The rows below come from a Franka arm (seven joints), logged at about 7 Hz.
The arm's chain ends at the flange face. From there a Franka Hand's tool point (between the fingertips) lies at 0.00 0.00 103.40 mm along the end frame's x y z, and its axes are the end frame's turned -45 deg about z.
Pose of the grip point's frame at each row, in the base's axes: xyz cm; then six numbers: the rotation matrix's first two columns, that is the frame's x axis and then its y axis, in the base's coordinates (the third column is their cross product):
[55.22 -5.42 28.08 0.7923 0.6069 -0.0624 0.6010 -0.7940 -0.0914]
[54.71 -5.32 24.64 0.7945 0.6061 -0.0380 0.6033 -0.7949 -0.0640]
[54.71 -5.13 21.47 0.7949 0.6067 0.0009 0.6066 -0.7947 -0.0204]
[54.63 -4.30 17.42 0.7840 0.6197 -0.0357 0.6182 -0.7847 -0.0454]
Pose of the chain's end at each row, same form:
[56.31 -5.78 38.36 0.9852 -0.1323 -0.1088 -0.1353 -0.9906 -0.0205]
[55.42 -5.61 34.95 0.9884 -0.1335 -0.0721 -0.1352 -0.9907 -0.0184]
[54.83 -5.30 31.81 0.9910 -0.1329 -0.0138 -0.1331 -0.9909 -0.0151]
[55.21 -4.44 27.74 0.9915 -0.1167 -0.0573 -0.1172 -0.9931 -0.0069]

